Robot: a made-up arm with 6 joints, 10 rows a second.
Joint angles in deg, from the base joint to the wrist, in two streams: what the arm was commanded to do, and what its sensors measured. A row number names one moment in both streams.
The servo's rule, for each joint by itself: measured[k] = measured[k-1] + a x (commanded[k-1-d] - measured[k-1]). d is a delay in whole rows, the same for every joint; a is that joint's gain. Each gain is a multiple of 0.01, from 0.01 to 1. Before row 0 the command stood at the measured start. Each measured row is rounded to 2 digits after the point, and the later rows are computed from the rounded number. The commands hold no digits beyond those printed.
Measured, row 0:
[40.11 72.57 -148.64 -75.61 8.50 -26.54]
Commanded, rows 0 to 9:
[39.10 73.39 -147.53 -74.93 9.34 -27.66]
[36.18 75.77 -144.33 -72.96 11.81 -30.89]
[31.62 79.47 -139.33 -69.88 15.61 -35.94]
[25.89 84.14 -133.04 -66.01 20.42 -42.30]
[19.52 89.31 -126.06 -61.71 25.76 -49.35]
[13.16 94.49 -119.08 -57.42 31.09 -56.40]
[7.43 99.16 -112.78 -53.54 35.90 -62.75]
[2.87 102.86 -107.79 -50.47 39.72 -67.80]
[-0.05 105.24 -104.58 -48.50 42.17 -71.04]
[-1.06 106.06 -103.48 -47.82 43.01 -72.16]
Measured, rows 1 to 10:
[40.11 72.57 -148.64 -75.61 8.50 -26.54]
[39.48 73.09 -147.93 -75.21 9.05 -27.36]
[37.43 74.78 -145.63 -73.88 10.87 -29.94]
[33.83 77.73 -141.60 -71.52 14.00 -34.32]
[28.91 81.77 -136.12 -68.27 18.24 -40.15]
[23.09 86.52 -129.68 -64.40 23.20 -46.87]
[16.93 91.54 -122.90 -60.28 28.41 -53.83]
[11.04 96.34 -116.42 -56.30 33.35 -60.34]
[5.97 100.45 -110.90 -52.86 37.55 -65.79]
[2.24 103.47 -106.86 -50.29 40.60 -69.62]
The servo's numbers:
d 1
a 0.62 0.63 0.64 0.59 0.66 0.73

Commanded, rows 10 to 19:
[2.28 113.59 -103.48 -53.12 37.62 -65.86]
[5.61 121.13 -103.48 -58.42 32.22 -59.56]
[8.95 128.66 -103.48 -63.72 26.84 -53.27]
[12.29 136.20 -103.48 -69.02 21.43 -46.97]
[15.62 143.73 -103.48 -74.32 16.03 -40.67]
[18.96 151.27 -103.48 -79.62 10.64 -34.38]
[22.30 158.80 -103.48 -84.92 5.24 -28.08]
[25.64 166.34 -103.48 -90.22 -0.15 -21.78]
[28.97 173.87 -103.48 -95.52 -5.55 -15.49]
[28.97 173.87 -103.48 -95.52 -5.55 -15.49]
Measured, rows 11 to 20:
[0.19 105.10 -104.70 -48.83 42.19 -71.47]
[1.49 110.45 -103.92 -51.36 39.17 -67.37]
[4.04 117.18 -103.64 -55.53 34.58 -61.67]
[7.08 124.41 -103.54 -60.36 29.47 -55.54]
[10.31 131.84 -103.50 -65.47 24.16 -49.28]
[13.60 139.33 -103.49 -70.69 18.79 -42.99]
[16.92 146.85 -103.48 -75.96 13.41 -36.70]
[20.26 154.38 -103.48 -81.25 8.02 -30.41]
[23.60 161.91 -103.48 -86.54 2.63 -24.11]
[26.93 169.44 -103.48 -91.84 -2.77 -17.82]

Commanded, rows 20 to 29:
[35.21 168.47 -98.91 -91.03 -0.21 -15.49]
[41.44 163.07 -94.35 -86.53 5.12 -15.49]
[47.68 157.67 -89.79 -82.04 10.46 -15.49]
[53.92 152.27 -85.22 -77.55 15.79 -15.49]
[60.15 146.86 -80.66 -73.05 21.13 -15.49]
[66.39 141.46 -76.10 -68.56 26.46 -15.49]
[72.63 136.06 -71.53 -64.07 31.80 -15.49]
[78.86 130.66 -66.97 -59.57 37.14 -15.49]
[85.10 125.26 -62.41 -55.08 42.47 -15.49]
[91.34 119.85 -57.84 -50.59 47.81 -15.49]
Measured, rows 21 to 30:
[28.19 172.23 -103.48 -94.01 -4.60 -16.12]
[32.54 169.86 -100.56 -92.25 -1.70 -15.66]
[38.06 165.58 -96.59 -88.88 2.80 -15.54]
[44.02 160.60 -92.24 -84.84 7.86 -15.50]
[50.16 155.35 -87.75 -80.54 13.09 -15.49]
[56.35 150.00 -83.21 -76.12 18.40 -15.49]
[62.57 144.62 -78.66 -71.66 23.72 -15.49]
[68.81 139.23 -74.10 -67.18 29.05 -15.49]
[75.04 133.83 -69.54 -62.69 34.39 -15.49]
[81.28 128.43 -64.98 -58.20 39.72 -15.49]

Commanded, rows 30 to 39:
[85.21 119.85 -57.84 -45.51 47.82 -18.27]
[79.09 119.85 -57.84 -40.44 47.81 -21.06]
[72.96 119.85 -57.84 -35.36 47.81 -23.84]
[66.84 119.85 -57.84 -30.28 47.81 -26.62]
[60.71 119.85 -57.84 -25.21 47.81 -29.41]
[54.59 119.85 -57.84 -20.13 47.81 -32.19]
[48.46 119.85 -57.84 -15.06 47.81 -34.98]
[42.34 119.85 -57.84 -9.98 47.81 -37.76]
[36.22 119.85 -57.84 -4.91 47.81 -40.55]
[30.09 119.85 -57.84 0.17 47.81 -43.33]
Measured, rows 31 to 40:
[87.52 123.02 -60.41 -53.71 45.06 -15.49]
[86.09 121.02 -58.77 -48.87 46.88 -17.52]
[81.75 120.28 -58.17 -43.90 47.49 -20.10]
[76.30 120.01 -57.96 -38.86 47.70 -22.83]
[70.43 119.91 -57.88 -33.80 47.77 -25.60]
[64.40 119.87 -57.85 -28.73 47.80 -28.38]
[58.32 119.86 -57.84 -23.66 47.81 -31.16]
[52.21 119.85 -57.84 -18.59 47.81 -33.95]
[46.09 119.85 -57.84 -13.51 47.81 -36.73]
[39.97 119.85 -57.84 -8.44 47.81 -39.52]

